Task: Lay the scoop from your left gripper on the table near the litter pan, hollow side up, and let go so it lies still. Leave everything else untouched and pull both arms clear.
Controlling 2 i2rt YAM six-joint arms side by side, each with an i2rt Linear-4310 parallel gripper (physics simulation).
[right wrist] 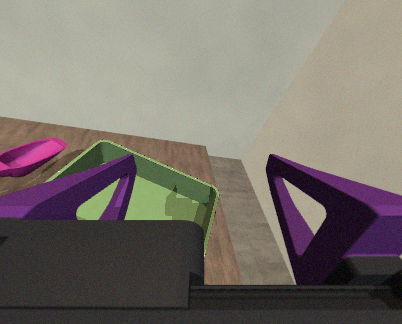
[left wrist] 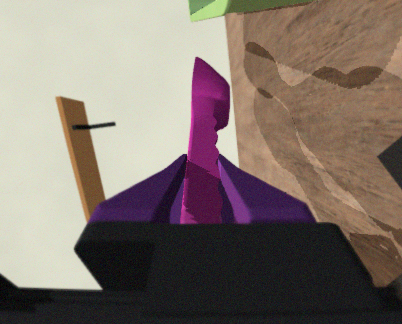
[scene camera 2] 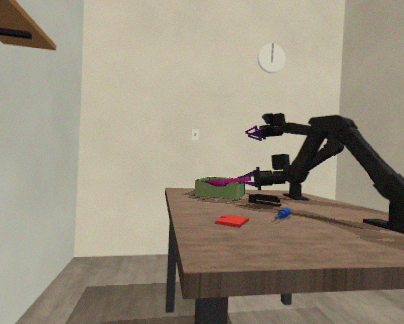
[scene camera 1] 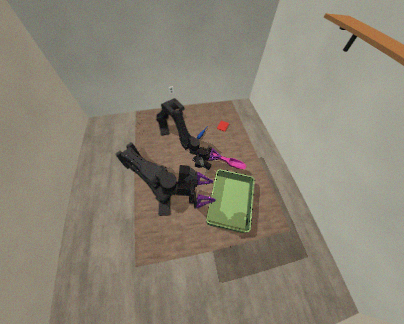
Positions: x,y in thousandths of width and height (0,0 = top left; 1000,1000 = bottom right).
Observation:
In view: my left gripper (left wrist: 501,502), my right gripper (right wrist: 501,498), a pink scoop (left wrist: 504,628) and a green litter pan (scene camera 1: 575,650).
The green litter pan shows as well in the right wrist view (right wrist: 399,594) and in scene camera 2 (scene camera 2: 583,588).

